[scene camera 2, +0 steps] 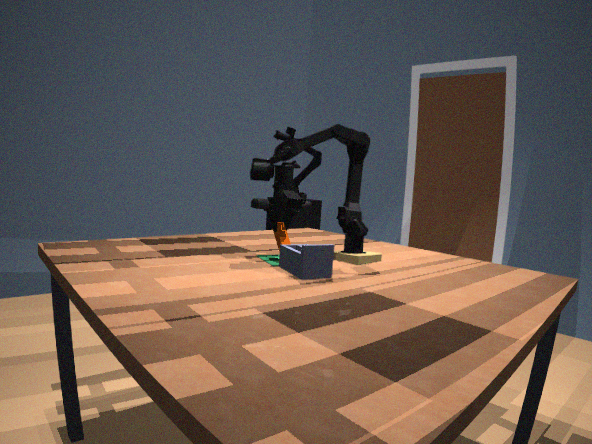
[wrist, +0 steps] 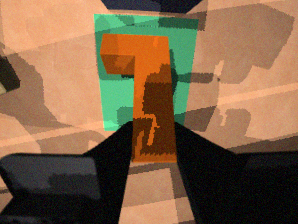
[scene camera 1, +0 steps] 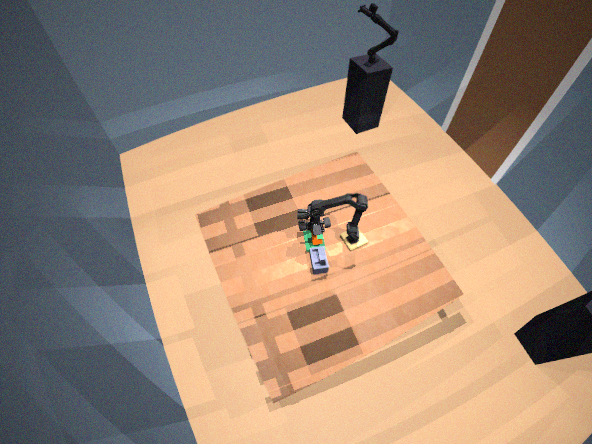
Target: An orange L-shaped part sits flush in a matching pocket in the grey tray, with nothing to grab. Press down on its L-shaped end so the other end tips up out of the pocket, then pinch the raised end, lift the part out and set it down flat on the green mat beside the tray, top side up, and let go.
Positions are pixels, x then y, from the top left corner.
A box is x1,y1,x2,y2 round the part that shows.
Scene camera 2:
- my gripper: 280,232 [251,181,311,231]
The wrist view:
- my gripper: 152,126 [0,121,297,223]
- orange L-shaped part: 146,57 [100,33,176,161], held by my gripper
